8 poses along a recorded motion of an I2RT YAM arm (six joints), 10 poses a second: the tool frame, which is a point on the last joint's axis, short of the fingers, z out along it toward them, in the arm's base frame.
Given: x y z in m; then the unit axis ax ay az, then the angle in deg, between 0 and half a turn.
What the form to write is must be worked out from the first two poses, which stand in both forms.
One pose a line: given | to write
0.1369 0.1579 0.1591 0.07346 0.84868 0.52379 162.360 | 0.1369 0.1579 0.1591 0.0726 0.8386 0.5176 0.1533
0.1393 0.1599 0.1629 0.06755 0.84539 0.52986 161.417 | 0.1393 0.1599 0.1629 0.0667 0.8343 0.5229 0.1615
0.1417 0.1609 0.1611 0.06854 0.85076 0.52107 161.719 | 0.1417 0.1609 0.1611 0.0677 0.8400 0.5145 0.1589
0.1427 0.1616 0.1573 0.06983 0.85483 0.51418 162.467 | 0.1427 0.1616 0.1573 0.0690 0.8448 0.5082 0.1524
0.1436 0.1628 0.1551 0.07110 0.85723 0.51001 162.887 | 0.1436 0.1628 0.1551 0.0703 0.8477 0.5043 0.1488
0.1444 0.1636 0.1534 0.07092 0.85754 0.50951 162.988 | 0.1444 0.1636 0.1534 0.0701 0.8481 0.5039 0.1479
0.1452 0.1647 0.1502 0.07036 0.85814 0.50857 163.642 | 0.1452 0.1647 0.1502 0.0696 0.8494 0.5034 0.1423
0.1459 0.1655 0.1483 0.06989 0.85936 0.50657 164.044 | 0.1459 0.1655 0.1483 0.0692 0.8510 0.5017 0.1388
